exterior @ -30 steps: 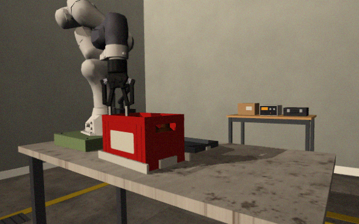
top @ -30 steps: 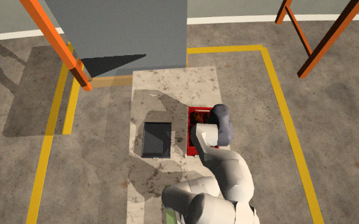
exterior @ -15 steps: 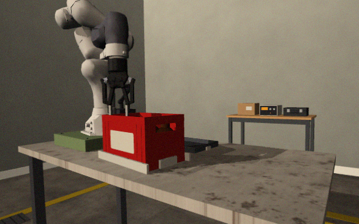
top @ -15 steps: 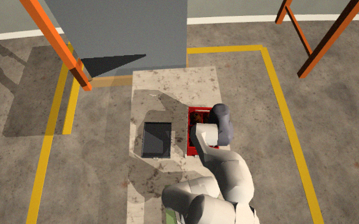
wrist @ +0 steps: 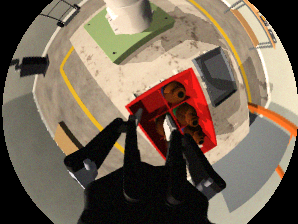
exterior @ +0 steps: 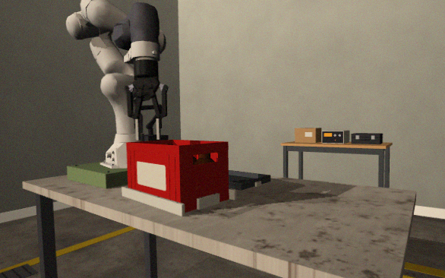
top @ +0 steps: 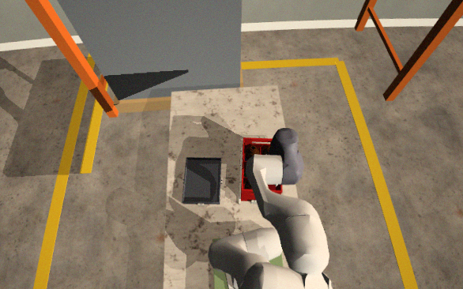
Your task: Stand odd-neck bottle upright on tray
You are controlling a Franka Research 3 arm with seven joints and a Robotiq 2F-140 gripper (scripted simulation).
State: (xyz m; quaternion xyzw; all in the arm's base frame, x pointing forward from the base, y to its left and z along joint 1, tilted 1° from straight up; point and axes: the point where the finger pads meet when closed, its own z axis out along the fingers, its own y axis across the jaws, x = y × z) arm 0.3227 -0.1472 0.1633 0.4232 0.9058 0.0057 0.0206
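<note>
Now: the red crate 80 mm ahead of my hand, 40 mm to the left of it and 130 mm below it. From my hand the other things lie so: dark tray (70 mm ahead, 340 mm to the left, 200 mm below); then brown bottle (80 mm ahead, 130 mm below).
</note>
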